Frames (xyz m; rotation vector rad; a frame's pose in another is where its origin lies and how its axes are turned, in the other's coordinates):
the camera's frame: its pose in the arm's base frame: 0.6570 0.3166 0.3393 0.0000 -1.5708 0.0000
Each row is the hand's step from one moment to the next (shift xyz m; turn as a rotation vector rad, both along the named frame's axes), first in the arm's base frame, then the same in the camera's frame.
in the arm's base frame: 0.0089 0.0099 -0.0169 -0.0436 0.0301 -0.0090
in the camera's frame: -0.0169 0.0099 -0.0089 -0.0090 0.0301 0.0436
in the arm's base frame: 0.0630 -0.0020 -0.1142 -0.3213 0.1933 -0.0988
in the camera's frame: -0.1142 -0.0020 -0.0630 -0.0988 0.1933 0.3213
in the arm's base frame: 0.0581 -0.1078 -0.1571 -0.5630 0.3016 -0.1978
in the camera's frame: -0.1571 -0.1078 -0.0581 -0.1978 0.3016 0.5630
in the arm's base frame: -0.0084 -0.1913 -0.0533 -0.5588 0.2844 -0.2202
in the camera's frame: -0.0533 -0.1913 0.0084 -0.2202 0.2844 0.5588
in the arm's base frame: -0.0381 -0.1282 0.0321 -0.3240 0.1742 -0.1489
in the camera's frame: 0.0321 -0.1282 0.0381 -0.1489 0.1742 0.3240
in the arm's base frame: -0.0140 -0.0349 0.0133 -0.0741 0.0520 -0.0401
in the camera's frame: 0.0133 -0.0349 0.0140 -0.0401 0.0520 0.0741
